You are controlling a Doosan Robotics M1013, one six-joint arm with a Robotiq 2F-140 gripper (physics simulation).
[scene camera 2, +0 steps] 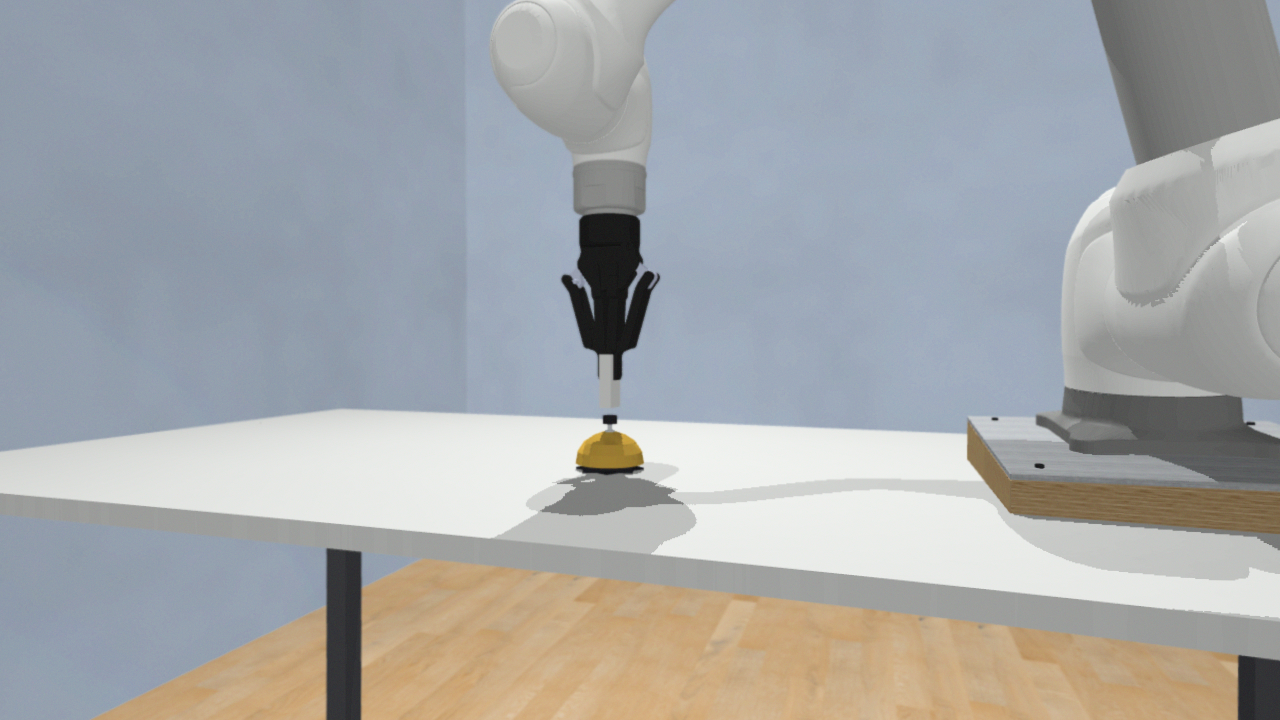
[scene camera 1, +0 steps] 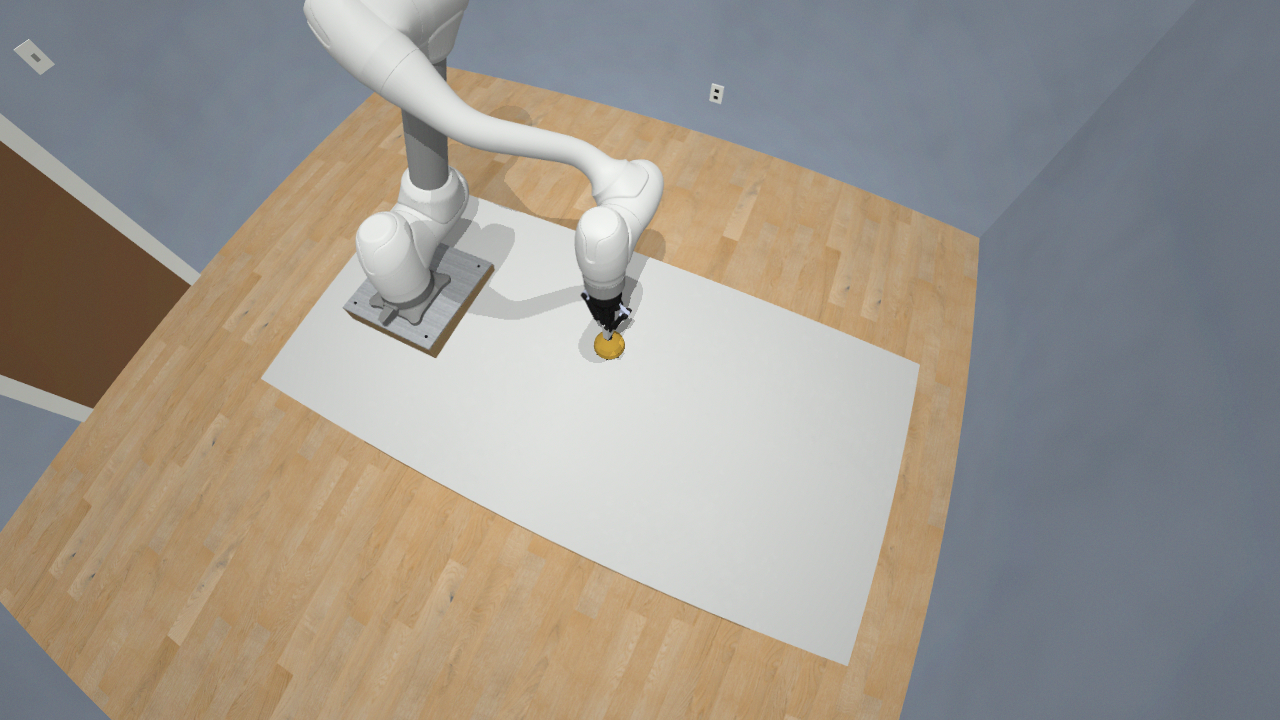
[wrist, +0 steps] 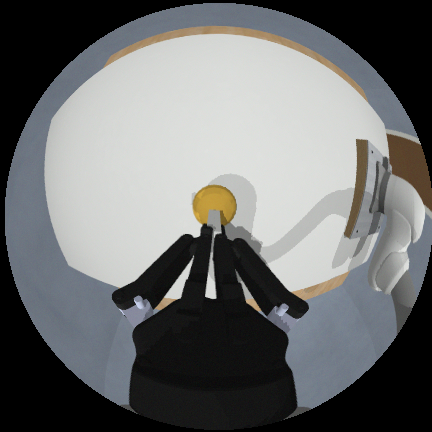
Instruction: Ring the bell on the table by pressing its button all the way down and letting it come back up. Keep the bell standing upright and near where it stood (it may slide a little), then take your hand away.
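Places are measured from the arm's base along level axes (x ahead, y left, z up), in metres.
Pixels of known places: gripper, fingertip midpoint: (scene camera 2: 609, 407) (scene camera 1: 608, 335) (wrist: 212, 217); arm's base, origin of the base link: (scene camera 2: 1146, 438) (scene camera 1: 410, 291) (wrist: 380, 188).
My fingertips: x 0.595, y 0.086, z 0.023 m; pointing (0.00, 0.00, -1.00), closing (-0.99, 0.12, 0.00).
Observation:
Ahead of a thing's pixels: the offset from my fingertips to its top centre. Level surfaces: height alone.
A golden dome bell @[0.001 m back, 0.004 m left, 0.010 m down] (scene camera 1: 609, 346) (scene camera 2: 609, 452) (wrist: 215, 199) stands upright on the white table @[0.076 m down] (scene camera 1: 716, 483) (scene camera 2: 268, 465) (wrist: 150, 110). In the scene camera 2 view its black button @[0.001 m back, 0.004 m left, 0.010 m down] (scene camera 2: 609, 419) stands up on a thin stem above the dome. My gripper (scene camera 1: 608, 334) (scene camera 2: 609, 405) (wrist: 212, 217) is shut and empty, pointing straight down. In the scene camera 2 view its fingertips are in line with the button and a small gap above it. In the wrist view the fingertips cover the button and the near part of the dome.
The arm's base stands on a grey-topped wooden block (scene camera 1: 460, 277) (scene camera 2: 1136, 505) (wrist: 361, 187), well to one side of the bell. The arm's shadow falls across the table near the bell. Blue-grey walls stand beyond the table.

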